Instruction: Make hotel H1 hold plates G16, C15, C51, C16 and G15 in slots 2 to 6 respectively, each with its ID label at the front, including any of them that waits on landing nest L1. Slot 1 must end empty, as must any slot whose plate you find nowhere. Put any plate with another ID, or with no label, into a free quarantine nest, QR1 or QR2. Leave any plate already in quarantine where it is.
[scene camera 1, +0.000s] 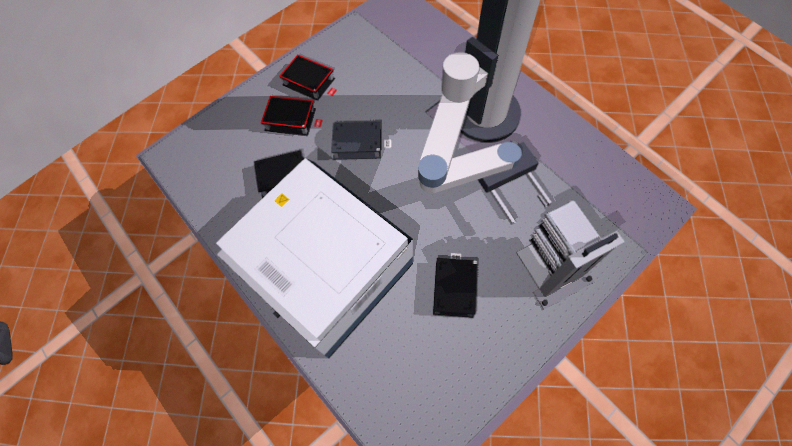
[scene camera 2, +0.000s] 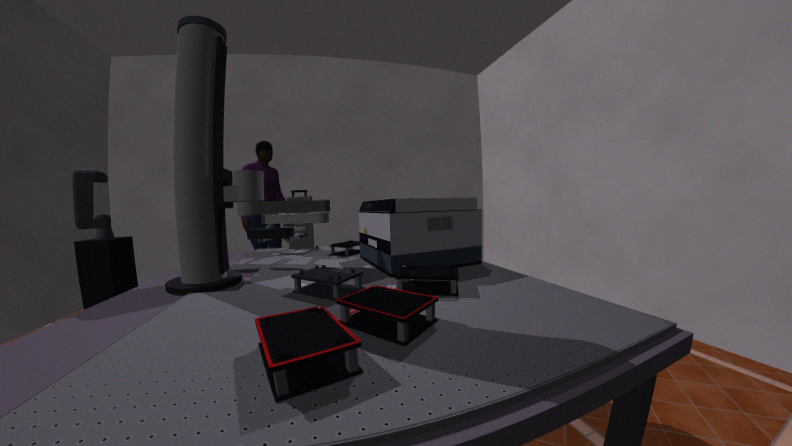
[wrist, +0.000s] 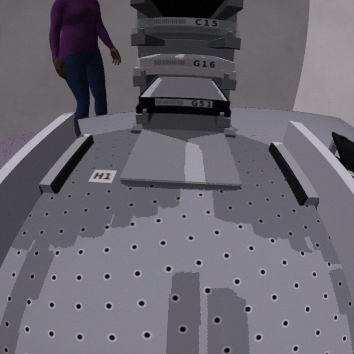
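Hotel H1 stands at the table's right in scene camera 1. In the wrist view its lowest plate, G51, is a black-framed plate in slot 1. Above it are the light plate G16 in slot 2 and C15 in slot 3, labels at the front. The slots higher up are cut off there, so their labels cannot be read. My gripper is open and empty, low in front of the hotel, its fingers spread wider than the plates. Two red-rimmed quarantine nests show no plate.
A large white instrument stands on the table. A dark grey nest and a black nest stand near it; their labels are unreadable. Another black nest is partly behind the instrument. A person stands beyond the table.
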